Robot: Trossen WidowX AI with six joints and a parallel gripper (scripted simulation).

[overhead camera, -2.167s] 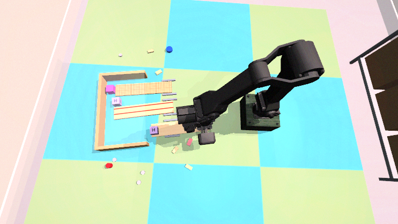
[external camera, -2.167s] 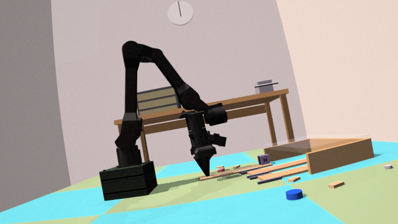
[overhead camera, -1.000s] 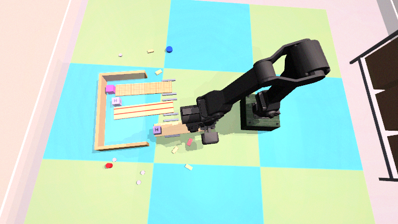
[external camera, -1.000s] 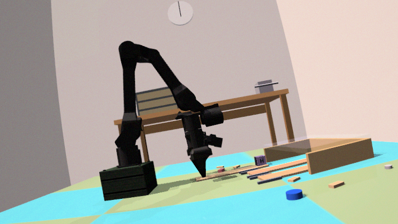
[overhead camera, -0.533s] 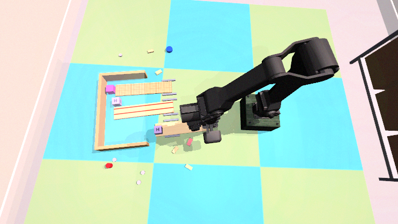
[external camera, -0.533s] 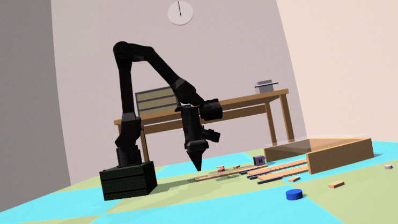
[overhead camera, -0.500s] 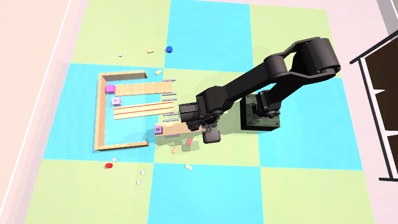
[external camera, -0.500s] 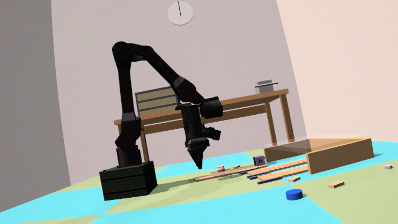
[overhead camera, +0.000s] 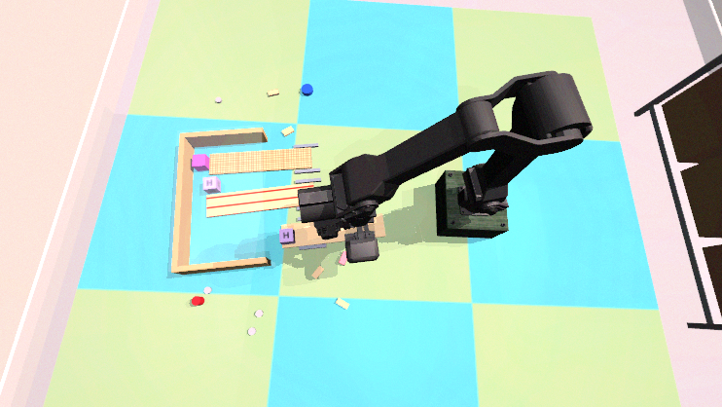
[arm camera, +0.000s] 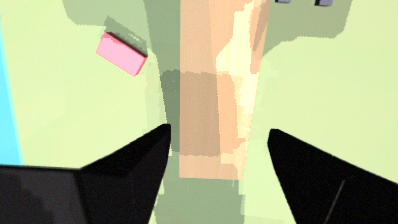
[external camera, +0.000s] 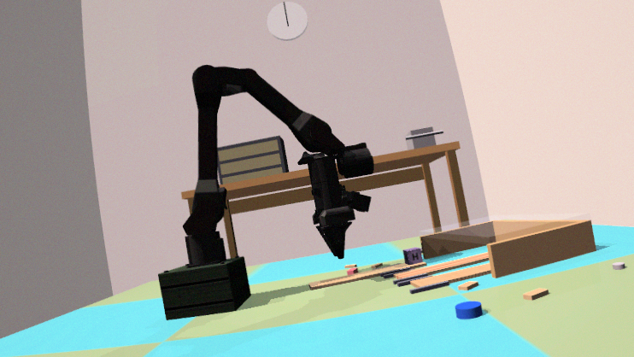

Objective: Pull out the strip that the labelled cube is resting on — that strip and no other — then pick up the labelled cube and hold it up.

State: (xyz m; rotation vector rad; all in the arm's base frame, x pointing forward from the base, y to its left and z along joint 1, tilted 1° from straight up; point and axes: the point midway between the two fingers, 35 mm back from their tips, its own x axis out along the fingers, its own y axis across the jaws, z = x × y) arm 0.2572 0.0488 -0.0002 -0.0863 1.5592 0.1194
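Now: gripper tip 7 cm to the right of the pink block, 4 cm above it and 2 cm short of it. The rest, counted from my gripper tip: tan block (10 cm to the left, 8 cm ahead, 5 cm below); blue disc (38 cm to the right, 13 cm ahead, 4 cm below); red disc (33 cm ahead, 17 cm to the left, 4 cm below).
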